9 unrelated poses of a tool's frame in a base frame.
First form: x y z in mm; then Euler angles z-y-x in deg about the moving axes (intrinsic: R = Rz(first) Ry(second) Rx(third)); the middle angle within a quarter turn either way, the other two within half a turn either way.
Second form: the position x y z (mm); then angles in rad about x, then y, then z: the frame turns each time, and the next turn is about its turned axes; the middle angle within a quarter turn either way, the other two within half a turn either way. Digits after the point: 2 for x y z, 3 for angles.
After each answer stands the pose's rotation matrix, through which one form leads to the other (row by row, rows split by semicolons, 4 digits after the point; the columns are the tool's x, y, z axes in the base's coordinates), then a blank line. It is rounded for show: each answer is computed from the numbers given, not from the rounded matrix.
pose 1, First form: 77.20 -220.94 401.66 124.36 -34.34 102.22
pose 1, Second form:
77.20 -220.94 401.66 -1.833 0.832 -2.335
-0.4660 0.4859 0.7394; 0.6816 -0.3357 0.6502; 0.5641 0.8070 -0.1748

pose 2, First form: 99.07 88.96 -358.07 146.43 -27.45 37.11
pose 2, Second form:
99.07 88.96 -358.07 -0.400 0.694 2.866
-0.7394 -0.2092 0.6399; 0.4907 -0.8183 0.2994; 0.4610 0.5354 0.7077

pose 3, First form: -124.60 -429.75 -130.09 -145.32 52.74 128.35
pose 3, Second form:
-124.60 -429.75 -130.09 -1.956 -0.040 2.092
-0.4979 -0.8663 -0.0401; -0.3445 0.1551 0.9259; -0.7959 0.4748 -0.3756

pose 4, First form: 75.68 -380.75 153.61 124.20 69.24 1.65
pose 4, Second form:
75.68 -380.75 153.61 -1.149 -0.525 1.803
-0.1992 -0.8419 -0.5016; 0.2932 -0.5396 0.7892; -0.9351 0.0102 0.3543

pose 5, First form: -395.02 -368.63 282.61 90.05 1.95 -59.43
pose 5, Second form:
-395.02 -368.63 282.61 -0.033 -1.037 1.573
-0.0009 -0.5086 -0.8610; 0.9994 -0.0297 0.0166; -0.0340 -0.8605 0.5083

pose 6, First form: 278.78 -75.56 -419.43 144.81 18.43 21.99
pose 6, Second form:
278.78 -75.56 -419.43 -0.495 -0.024 2.458
-0.7753 -0.6311 -0.0238; 0.5467 -0.6896 0.4750; -0.3161 0.3552 0.8797

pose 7, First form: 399.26 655.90 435.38 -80.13 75.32 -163.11
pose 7, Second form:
399.26 655.90 435.38 -1.818 0.128 1.527
0.0434 -0.9909 0.1276; -0.2497 0.1129 0.9617; -0.9674 -0.0736 -0.2425

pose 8, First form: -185.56 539.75 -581.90 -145.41 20.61 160.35
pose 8, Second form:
-185.56 539.75 -581.90 -2.656 0.082 2.455
-0.7705 -0.6321 0.0820; -0.5314 0.7081 0.4650; -0.3520 0.3148 -0.8815

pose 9, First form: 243.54 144.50 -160.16 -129.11 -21.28 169.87
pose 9, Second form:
243.54 144.50 -160.16 2.962 -0.370 2.253
-0.5878 -0.7236 -0.3618; -0.7230 0.6705 -0.1663; 0.3629 0.1639 -0.9173

